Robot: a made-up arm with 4 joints.
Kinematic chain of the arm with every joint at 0, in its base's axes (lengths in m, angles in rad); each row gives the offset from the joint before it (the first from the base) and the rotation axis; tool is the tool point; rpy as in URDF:
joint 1: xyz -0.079 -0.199 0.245 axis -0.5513 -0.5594 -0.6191
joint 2: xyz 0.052 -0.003 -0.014 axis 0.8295 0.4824 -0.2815
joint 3: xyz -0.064 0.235 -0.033 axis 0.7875 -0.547 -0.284
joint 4: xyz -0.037 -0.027 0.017 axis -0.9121 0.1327 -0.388
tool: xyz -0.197 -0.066 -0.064 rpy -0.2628 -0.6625 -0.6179
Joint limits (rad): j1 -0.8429..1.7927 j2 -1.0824..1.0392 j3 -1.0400..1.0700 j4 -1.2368..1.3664
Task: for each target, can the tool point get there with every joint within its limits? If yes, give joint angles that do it. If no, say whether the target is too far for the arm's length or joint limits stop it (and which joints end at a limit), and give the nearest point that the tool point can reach.
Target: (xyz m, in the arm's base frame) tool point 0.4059 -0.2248 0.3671
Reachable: no: joint limits stop it (at a limit: joint 1, joint 3, joint 4) | nearest point 0.3428 -0.0966 0.1644 | short by 0.248 m
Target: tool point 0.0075 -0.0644 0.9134
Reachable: no: too far | nearest point -0.0894 -0.0915 0.6617 | short by 0.271 m
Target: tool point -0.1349 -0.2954 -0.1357
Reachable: yes | joints 0.5385 -0.8422 0.6602 0.3085
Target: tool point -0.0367 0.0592 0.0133
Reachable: yes | joints 1.1840 0.3688 0.3526 0.8013
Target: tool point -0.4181 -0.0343 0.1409
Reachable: yes | joints -0.4521 -0.2245 0.7306 0.7494
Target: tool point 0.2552 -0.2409 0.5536
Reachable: no: joint limits stop it (at a limit: joint 1, joint 2, joint 3) | nearest point 0.0777 -0.2780 0.5486 | short by 0.181 m
